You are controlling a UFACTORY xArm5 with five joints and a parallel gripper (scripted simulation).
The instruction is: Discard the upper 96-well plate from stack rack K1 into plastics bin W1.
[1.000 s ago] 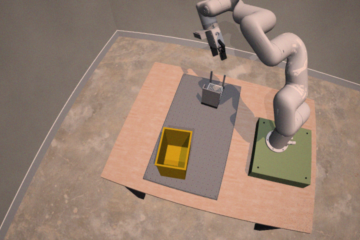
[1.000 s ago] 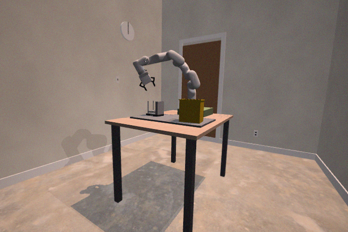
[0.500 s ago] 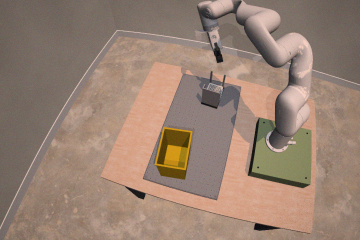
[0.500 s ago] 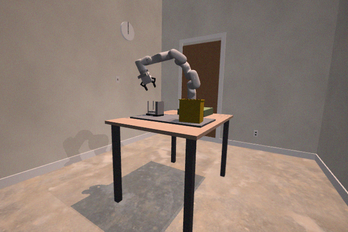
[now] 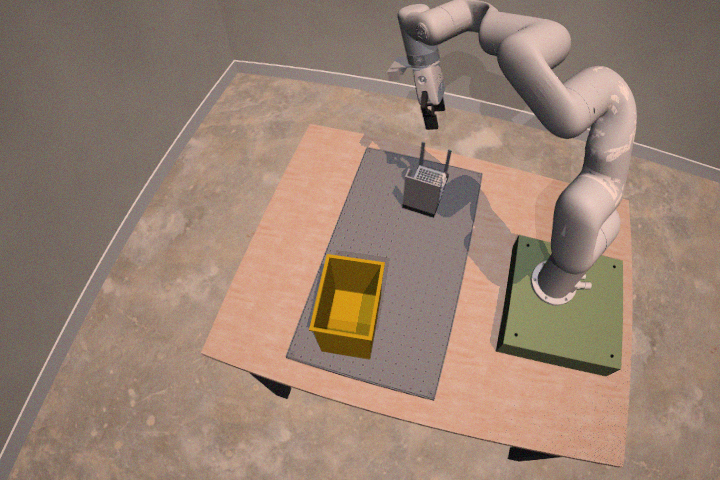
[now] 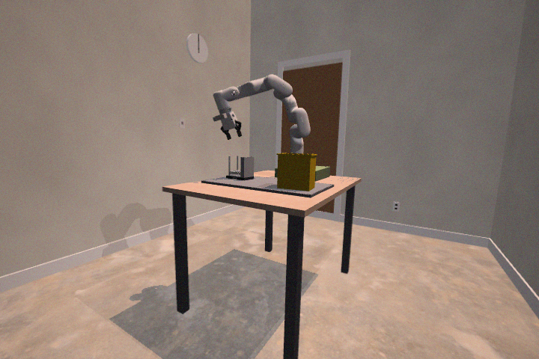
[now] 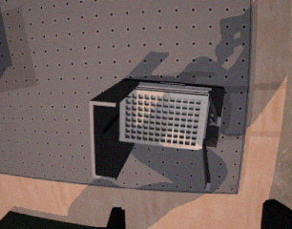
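Right now the 96-well plate is 50 mm to the left of my hand and 230 mm below it. Round my hand: yellow plastics bin W1: 150 mm ahead, 460 mm to the left, 180 mm below.
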